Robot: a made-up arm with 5 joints. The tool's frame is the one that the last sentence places.
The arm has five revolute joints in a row. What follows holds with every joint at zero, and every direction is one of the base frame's. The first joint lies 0.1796 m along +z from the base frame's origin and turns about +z. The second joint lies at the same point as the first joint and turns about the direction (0, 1, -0.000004). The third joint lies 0.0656 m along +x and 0.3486 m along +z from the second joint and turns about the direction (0, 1, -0.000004). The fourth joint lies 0.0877 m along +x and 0.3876 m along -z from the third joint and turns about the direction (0, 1, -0.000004). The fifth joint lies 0.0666 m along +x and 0.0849 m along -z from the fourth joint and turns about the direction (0, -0.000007, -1). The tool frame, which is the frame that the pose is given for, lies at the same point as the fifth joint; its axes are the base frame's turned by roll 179.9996, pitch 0.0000 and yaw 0.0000 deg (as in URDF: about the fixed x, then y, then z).
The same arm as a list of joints. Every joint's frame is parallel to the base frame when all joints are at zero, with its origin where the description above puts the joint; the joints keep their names.
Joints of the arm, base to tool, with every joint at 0 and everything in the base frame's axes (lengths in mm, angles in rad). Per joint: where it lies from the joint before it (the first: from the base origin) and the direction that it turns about. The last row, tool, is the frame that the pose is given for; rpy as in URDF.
joint 1: axis 0 0 1 xyz 0.0 0.0 179.6
joint 2: axis 0 1 0 xyz 0.0 0.0 0.0
joint 3: axis 0 1 0 xyz 65.6 0.0 348.6
joint 4: axis 0 1 0 xyz 87.7 0.0 -387.6
joint 5: axis 0 0 -1 xyz 66.6 0.0 -84.9
tool: xyz 0.0 0.0 0.0 rpy 3.1416 0.0000 0.0000

